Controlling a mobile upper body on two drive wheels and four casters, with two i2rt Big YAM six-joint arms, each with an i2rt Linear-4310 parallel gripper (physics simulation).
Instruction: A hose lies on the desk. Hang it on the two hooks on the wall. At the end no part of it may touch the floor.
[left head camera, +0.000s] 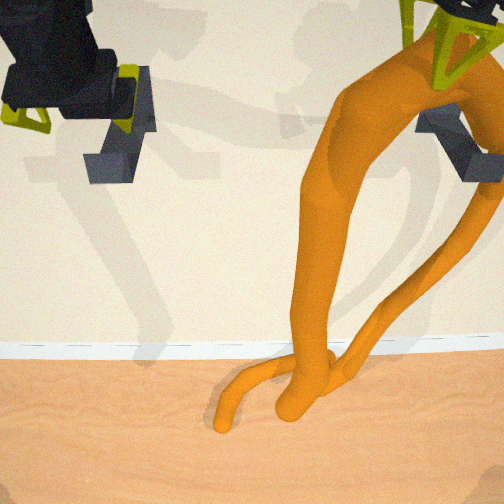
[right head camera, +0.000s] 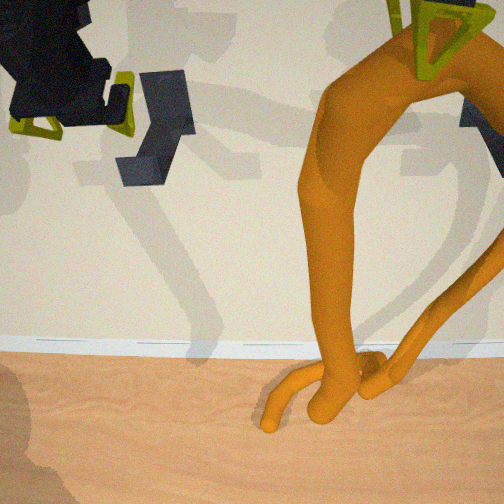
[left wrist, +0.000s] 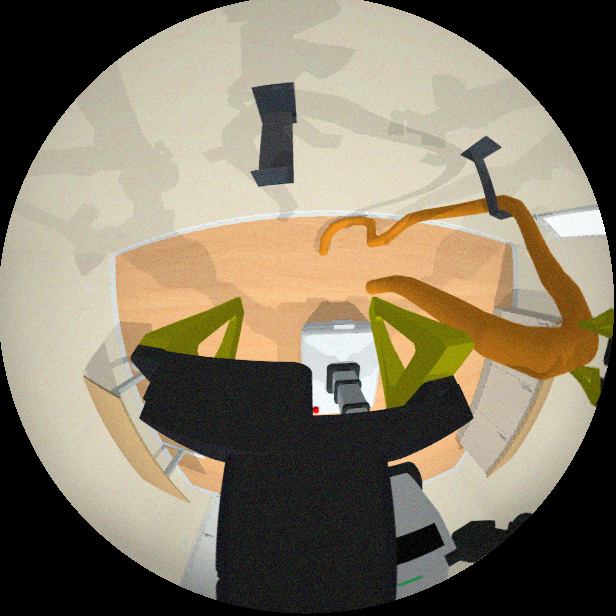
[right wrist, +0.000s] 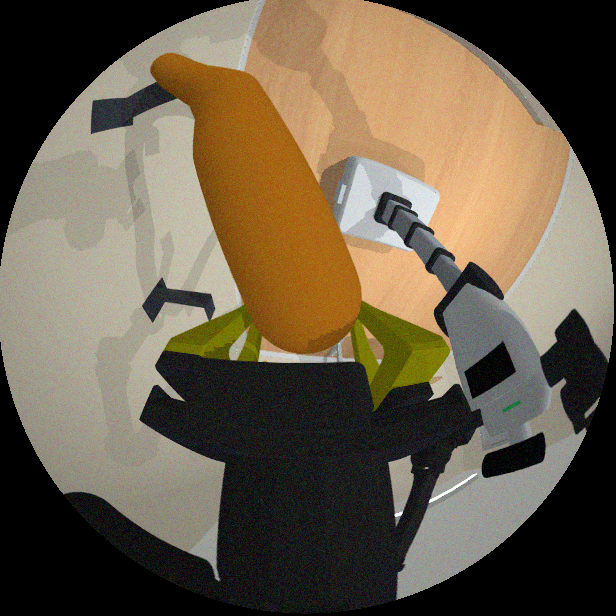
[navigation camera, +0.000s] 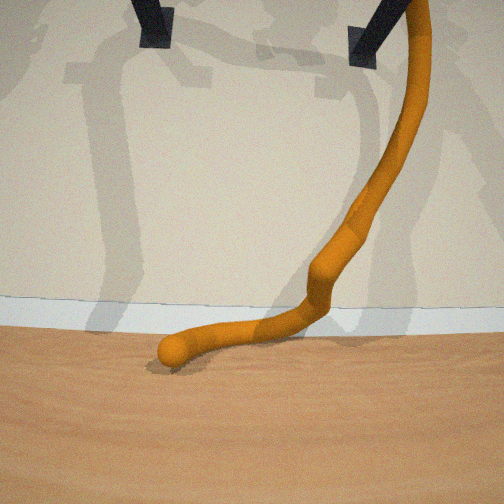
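Note:
The orange hose (left head camera: 325, 235) is gripped near the top right by my right gripper (left head camera: 435, 40), which is shut on it; the right wrist view shows it between the green fingers (right wrist: 304, 339). One strand runs over the right wall hook (left head camera: 460, 142) and down the wall. Its end lies on the wooden floor (navigation camera: 172, 350). The other strand hangs from the gripper, with its free end low by the floor (left head camera: 292, 410). My left gripper (left head camera: 75, 112) is open and empty, just left of the left wall hook (left head camera: 122, 135). That hook carries nothing.
A white skirting board (left head camera: 100, 350) runs along the foot of the beige wall. The robot's white base (left wrist: 339, 356) stands on the wooden floor. Both hooks (navigation camera: 152, 22) (navigation camera: 372, 35) show at the top of the navigation view.

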